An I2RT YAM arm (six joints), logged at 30 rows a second.
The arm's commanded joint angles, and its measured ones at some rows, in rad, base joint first. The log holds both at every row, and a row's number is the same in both.
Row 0, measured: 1.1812 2.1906 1.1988 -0.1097 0.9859 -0.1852
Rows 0 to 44, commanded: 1.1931 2.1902 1.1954 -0.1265 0.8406 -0.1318; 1.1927 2.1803 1.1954 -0.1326 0.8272 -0.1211; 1.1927 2.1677 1.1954 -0.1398 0.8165 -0.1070; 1.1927 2.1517 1.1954 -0.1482 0.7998 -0.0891; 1.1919 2.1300 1.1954 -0.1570 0.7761 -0.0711; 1.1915 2.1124 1.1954 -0.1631 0.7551 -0.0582; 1.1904 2.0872 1.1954 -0.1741 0.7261 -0.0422; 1.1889 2.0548 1.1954 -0.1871 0.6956 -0.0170; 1.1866 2.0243 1.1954 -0.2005 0.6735 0.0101; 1.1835 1.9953 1.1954 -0.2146 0.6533 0.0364; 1.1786 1.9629 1.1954 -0.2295 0.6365 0.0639; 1.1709 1.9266 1.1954 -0.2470 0.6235 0.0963; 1.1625 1.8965 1.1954 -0.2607 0.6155 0.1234; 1.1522 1.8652 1.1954 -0.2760 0.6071 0.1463; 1.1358 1.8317 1.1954 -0.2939 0.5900 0.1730; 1.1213 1.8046 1.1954 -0.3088 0.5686 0.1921; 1.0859 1.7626 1.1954 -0.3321 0.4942 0.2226; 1.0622 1.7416 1.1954 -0.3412 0.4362 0.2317; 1.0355 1.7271 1.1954 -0.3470 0.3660 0.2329; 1.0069 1.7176 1.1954 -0.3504 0.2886 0.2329; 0.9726 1.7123 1.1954 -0.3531 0.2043 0.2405; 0.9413 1.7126 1.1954 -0.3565 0.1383 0.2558; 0.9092 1.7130 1.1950 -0.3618 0.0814 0.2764; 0.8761 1.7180 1.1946 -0.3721 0.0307 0.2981; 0.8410 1.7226 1.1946 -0.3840 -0.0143 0.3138; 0.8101 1.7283 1.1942 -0.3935 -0.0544 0.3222; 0.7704 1.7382 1.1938 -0.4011 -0.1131 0.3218; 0.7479 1.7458 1.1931 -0.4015 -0.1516 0.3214; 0.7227 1.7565 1.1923 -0.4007 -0.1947 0.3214; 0.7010 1.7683 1.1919 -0.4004 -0.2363 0.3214; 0.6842 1.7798 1.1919 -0.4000 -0.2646 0.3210; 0.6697 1.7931 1.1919 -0.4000 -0.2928 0.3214; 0.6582 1.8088 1.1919 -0.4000 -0.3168 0.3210; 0.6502 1.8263 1.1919 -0.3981 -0.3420 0.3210; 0.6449 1.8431 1.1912 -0.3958 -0.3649 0.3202; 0.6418 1.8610 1.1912 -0.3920 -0.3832 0.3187; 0.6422 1.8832 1.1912 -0.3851 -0.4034 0.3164; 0.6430 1.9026 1.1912 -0.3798 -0.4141 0.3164; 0.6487 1.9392 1.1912 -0.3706 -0.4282 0.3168; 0.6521 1.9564 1.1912 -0.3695 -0.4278 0.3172; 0.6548 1.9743 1.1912 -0.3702 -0.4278 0.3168; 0.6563 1.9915 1.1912 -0.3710 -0.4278 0.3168; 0.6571 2.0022 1.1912 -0.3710 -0.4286 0.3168; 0.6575 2.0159 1.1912 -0.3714 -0.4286 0.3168; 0.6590 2.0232 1.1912 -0.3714 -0.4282 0.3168
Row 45, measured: 0.6472 1.9930 1.1957 -0.3717 -0.3897 0.3073
